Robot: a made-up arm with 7 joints.
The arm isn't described. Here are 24 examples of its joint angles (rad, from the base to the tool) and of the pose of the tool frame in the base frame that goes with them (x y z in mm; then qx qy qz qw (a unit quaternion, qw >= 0)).
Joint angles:
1: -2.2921 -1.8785 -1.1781 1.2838 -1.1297 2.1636 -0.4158
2: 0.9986 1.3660 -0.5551 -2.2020 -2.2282 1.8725 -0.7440
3: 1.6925 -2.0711 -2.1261 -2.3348 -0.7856 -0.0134 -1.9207
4: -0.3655 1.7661 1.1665 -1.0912 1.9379 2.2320 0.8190
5: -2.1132 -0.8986 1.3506 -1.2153 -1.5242 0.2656 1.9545
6: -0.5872 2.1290 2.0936 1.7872 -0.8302 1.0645 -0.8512
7: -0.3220 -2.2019 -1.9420 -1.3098 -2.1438 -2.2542 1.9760
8: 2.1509 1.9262 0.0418 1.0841 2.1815 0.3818 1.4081
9: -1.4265 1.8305 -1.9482 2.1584 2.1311 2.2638 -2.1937
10: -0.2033 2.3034 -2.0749 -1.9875 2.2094 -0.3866 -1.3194
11: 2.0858 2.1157 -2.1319 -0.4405 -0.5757 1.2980 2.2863
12: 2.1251 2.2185 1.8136 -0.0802 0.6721 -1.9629 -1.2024
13: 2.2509 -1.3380 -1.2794 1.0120 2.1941 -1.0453 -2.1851
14: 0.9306 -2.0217 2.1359 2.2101 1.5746 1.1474 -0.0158
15: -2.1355 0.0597 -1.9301 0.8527 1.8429 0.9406 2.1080
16: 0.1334 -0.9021 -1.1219 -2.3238 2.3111 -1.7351 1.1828
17: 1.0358 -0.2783 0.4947 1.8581 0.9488 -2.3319 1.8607
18: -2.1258 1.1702 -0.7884 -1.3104 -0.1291 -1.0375 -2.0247
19: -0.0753 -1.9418 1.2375 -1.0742 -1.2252 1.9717 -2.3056
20: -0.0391 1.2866 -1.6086 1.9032 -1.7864 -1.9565 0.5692
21: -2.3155 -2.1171 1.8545 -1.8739 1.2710 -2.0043 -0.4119
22: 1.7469 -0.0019 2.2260 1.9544 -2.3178 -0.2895 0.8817
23: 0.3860 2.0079 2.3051 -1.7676 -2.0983 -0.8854 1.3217
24: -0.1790 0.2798 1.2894 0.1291 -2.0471 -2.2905 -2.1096
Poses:
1: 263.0 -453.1 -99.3 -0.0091 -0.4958 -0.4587 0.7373
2: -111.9 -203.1 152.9 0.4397 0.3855 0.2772 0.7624
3: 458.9 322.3 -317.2 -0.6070 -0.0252 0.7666 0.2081
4: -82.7 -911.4 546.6 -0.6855 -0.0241 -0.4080 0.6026
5: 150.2 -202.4 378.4 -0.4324 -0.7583 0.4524 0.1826
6: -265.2 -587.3 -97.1 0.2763 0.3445 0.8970 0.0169
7: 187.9 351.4 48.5 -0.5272 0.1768 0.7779 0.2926
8: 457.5 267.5 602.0 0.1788 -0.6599 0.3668 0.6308
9: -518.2 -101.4 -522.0 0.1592 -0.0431 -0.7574 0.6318
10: -341.6 -773.2 8.3 0.1272 -0.7926 -0.5811 0.1335
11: -70.5 500.0 533.9 -0.9992 -0.0209 0.0026 0.0343
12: -279.1 70.8 -29.8 -0.1671 0.5504 0.1898 0.7957
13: 62.9 98.8 500.2 -0.4029 0.7522 -0.4592 0.2471
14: -247.4 837.9 190.6 0.5622 0.3553 -0.6557 0.3574
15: -91.1 356.1 -264.8 0.7644 0.5222 0.3327 0.1797
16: 319.5 459.4 186.4 0.8904 0.2373 0.3429 0.1823
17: 338.8 -200.9 91.7 0.2336 -0.8099 -0.1119 0.5263
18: 227.4 222.2 -796.6 0.2962 -0.1348 -0.4895 0.8090
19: -439.4 -71.9 286.9 -0.4236 -0.5838 -0.6556 0.2236
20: -142.9 -170.0 -248.6 -0.0094 0.1324 0.8864 0.4434
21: -435.3 -523.5 389.9 -0.5697 0.6630 -0.3890 0.2908
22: 500.8 532.9 422.8 -0.7772 -0.3080 0.2018 0.5103
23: -66.8 36.0 765.5 -0.2130 -0.4489 0.8035 0.3280
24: 570.6 -467.1 235.5 -0.2957 0.0519 0.5089 0.8068
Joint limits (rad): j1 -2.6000..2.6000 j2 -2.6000..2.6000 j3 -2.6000..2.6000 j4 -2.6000..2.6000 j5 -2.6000..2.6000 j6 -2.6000..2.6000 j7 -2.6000..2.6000
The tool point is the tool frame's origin. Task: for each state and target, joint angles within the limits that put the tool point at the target. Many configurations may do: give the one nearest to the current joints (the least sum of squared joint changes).
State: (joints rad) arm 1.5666 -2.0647 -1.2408 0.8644 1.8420 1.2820 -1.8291
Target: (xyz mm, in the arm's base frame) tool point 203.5 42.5 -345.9
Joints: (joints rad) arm 1.4758 -2.4319 -1.3068 1.0801 1.7498 1.3271 -1.7577
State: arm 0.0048 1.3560 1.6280 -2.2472 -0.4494 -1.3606 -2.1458
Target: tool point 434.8 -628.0 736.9
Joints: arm 0.4297 1.6312 2.0366 -2.1680 -0.5187 -1.2345 -1.8820
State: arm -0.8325 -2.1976 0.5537 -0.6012 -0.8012 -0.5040 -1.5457
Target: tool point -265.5 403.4 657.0
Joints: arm -0.2849 -1.7392 0.9751 -0.6872 -1.1948 -0.7529 -1.3726
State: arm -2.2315 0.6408 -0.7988 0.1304 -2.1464 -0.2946 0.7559
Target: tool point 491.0 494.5 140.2
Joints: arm -2.6000 0.4912 -0.8317 0.4165 -1.9493 -0.2069 0.3627
